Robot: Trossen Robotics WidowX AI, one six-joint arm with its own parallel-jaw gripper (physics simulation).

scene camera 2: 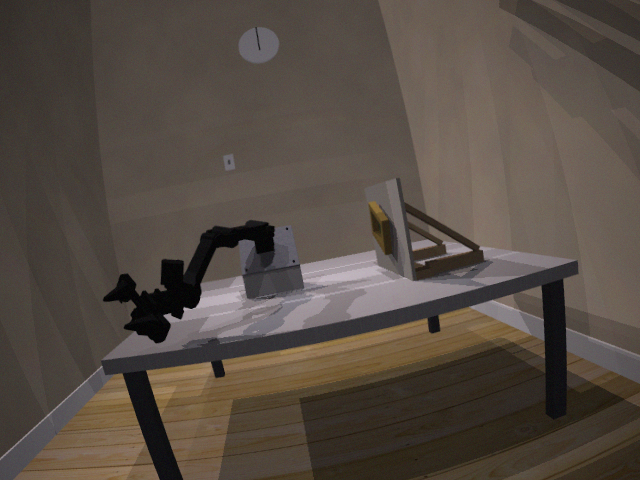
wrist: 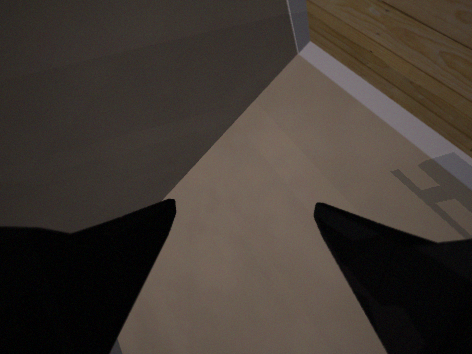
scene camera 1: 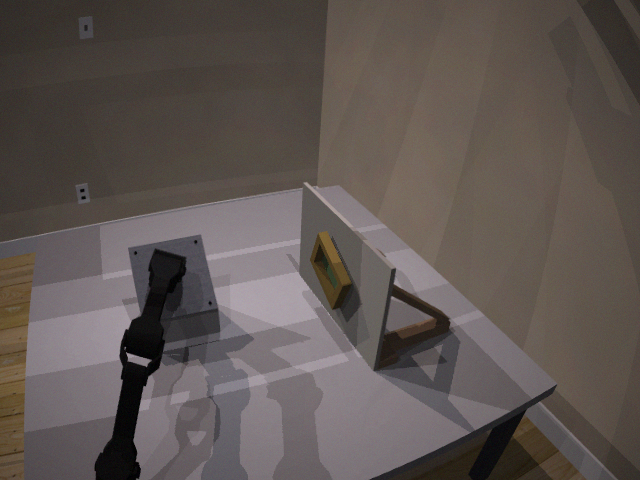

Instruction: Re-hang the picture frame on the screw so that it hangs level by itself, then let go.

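Note:
The ochre picture frame is on the face of the upright pale board. It sits tilted, its end nearer scene camera 1 lower than the other. A screw does not show. My gripper is open and empty, its fingers wide apart. In the scene camera 2 view it is at the far left, beyond the table's left end, well away from the frame and pointing away from the board. In the scene camera 1 view the gripper is out of frame below. The wrist view faces walls and floor.
The arm's base stands on a grey block left of the board. Brown wooden braces hold the board from behind. All stand on the pale table. Room walls rise behind and at the right.

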